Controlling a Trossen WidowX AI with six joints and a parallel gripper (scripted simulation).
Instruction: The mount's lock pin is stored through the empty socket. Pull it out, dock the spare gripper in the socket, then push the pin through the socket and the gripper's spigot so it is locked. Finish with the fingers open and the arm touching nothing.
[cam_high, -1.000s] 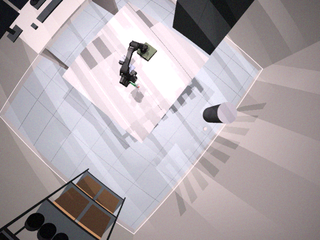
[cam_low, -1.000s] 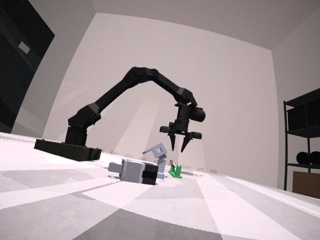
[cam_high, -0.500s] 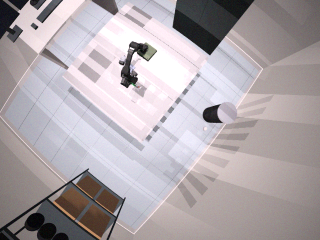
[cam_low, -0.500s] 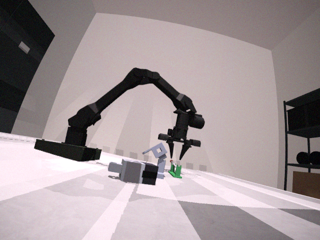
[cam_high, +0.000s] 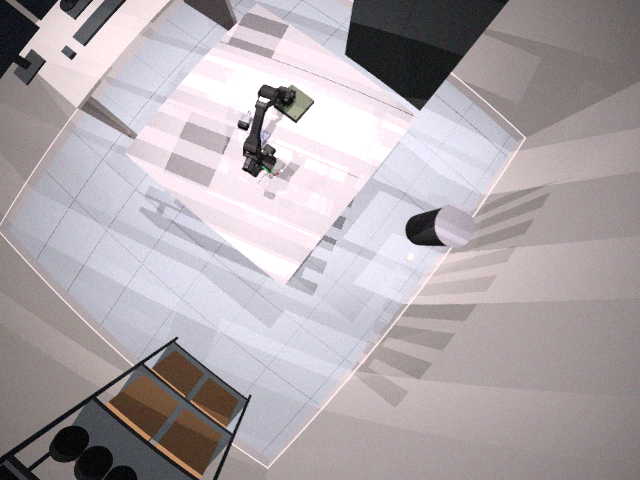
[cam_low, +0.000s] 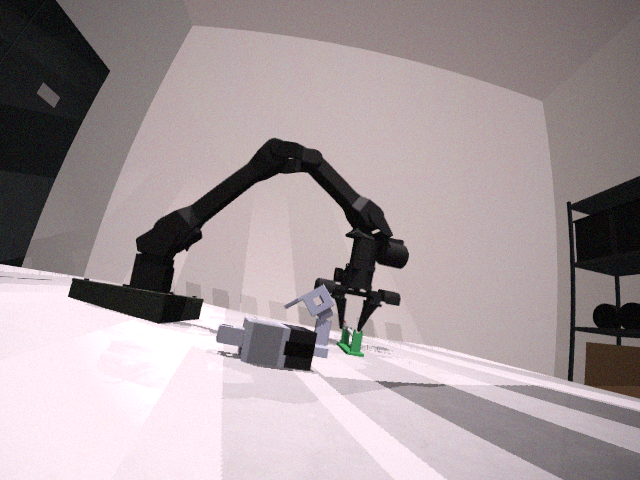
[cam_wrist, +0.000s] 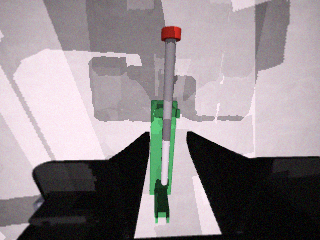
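The green stand is 10 mm ahead of my gripper tip, 40 mm to the right of it and 20 mm below it. Round my gripper tip: spare gripper: 100 mm behind, 310 mm to the right, 20 mm below; then mount socket: 70 mm behind, 160 mm to the right, 10 mm above.
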